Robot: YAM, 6 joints.
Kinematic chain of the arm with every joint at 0, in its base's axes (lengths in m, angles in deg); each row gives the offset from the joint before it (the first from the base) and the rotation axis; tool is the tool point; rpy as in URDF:
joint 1: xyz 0 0 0.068 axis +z
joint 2: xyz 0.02 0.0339 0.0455 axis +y
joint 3: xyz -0.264 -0.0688 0 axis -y
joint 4: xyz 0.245 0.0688 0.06 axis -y
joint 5: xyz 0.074 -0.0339 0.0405 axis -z
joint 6: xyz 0.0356 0 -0.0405 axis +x
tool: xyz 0 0 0 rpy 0 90 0
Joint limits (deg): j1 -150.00..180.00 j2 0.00..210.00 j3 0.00..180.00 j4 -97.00..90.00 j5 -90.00..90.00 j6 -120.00..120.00
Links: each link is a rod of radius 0.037 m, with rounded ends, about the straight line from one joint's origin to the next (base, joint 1, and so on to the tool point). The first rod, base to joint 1, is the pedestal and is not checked.
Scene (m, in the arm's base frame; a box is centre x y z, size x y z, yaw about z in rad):
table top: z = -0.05
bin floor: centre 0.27 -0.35 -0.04 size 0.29 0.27 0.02 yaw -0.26
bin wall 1: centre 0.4 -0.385 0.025 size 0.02 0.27 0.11 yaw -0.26
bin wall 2: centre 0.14 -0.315 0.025 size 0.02 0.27 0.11 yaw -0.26
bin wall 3: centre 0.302 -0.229 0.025 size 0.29 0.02 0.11 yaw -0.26
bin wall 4: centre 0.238 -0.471 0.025 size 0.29 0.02 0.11 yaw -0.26
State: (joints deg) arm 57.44 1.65 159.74 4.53 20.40 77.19
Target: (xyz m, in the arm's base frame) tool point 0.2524 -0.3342 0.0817
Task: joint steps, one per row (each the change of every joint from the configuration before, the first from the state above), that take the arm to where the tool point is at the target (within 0.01 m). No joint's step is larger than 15 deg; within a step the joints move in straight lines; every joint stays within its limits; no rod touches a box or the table.
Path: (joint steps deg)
1: -12.04 13.70 -9.52 -1.99 0.49 0.00
2: -12.03 13.71 -9.51 -2.00 0.50 0.00
3: -12.04 13.70 -9.52 -1.99 0.49 0.00
4: -12.04 13.71 -9.52 -2.00 0.50 0.00
5: -12.03 13.70 -9.51 -1.99 0.49 0.00
6: -12.04 13.71 -9.52 -2.00 0.49 0.00
7: -12.04 13.70 -9.52 -1.99 0.50 0.00
8: -12.03 13.70 -9.51 -2.00 0.49 0.00
9: -12.04 13.71 -9.52 -1.99 0.50 0.00

